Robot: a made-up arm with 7 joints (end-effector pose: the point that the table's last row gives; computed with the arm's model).
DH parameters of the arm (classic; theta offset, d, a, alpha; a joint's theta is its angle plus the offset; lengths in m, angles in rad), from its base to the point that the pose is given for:
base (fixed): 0 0.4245 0.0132 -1.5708
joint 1: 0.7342 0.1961 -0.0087 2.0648
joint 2: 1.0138 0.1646 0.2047 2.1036
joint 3: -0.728 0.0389 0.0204 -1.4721
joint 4: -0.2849 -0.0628 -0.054 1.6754
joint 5: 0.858 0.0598 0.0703 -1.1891
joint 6: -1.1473 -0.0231 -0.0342 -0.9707
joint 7: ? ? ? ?
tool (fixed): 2.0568 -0.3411 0 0
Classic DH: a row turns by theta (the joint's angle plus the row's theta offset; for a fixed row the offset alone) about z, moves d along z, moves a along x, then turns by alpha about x.
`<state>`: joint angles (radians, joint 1 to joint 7).
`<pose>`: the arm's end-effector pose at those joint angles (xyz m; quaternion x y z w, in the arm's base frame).
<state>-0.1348 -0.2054 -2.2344 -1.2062 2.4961 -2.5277 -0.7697</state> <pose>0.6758 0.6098 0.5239 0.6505 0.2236 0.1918 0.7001</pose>
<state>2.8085 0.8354 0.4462 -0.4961 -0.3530 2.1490 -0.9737</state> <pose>0.3054 -0.0728 0.2103 0.6837 -0.3786 -0.3249 0.5327</pose>
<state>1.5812 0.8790 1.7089 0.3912 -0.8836 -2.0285 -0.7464</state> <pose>0.1608 0.8778 0.0437 -0.6469 -0.5549 0.5221 0.0320</pose>
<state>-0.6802 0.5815 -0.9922 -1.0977 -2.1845 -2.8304 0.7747</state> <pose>0.5226 0.0616 0.8145 -0.6208 -0.0821 -0.0244 0.7793</pose>
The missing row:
joint 7: 0.9983 0.5528 -0.1536 1.0752
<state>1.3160 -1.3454 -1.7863 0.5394 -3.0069 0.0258 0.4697</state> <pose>0.5266 0.1486 0.2699 0.4497 -0.0263 0.2530 0.8562</pose>
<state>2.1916 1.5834 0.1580 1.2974 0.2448 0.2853 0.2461</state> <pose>-0.1146 0.3050 -0.0779 -0.0580 0.7937 0.4395 0.4165</pose>
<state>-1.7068 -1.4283 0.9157 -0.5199 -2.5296 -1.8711 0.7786</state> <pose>0.5183 0.3298 0.3293 0.9234 0.0822 -0.2903 0.2371</pose>
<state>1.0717 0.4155 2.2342 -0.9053 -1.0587 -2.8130 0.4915</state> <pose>-0.2586 0.5878 0.4208 0.1089 -0.3629 0.9218 0.0816</pose>
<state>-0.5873 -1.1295 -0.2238 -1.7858 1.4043 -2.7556 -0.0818</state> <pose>0.0454 -0.0499 1.0396 -0.2363 -0.7106 -0.4289 0.5052</pose>
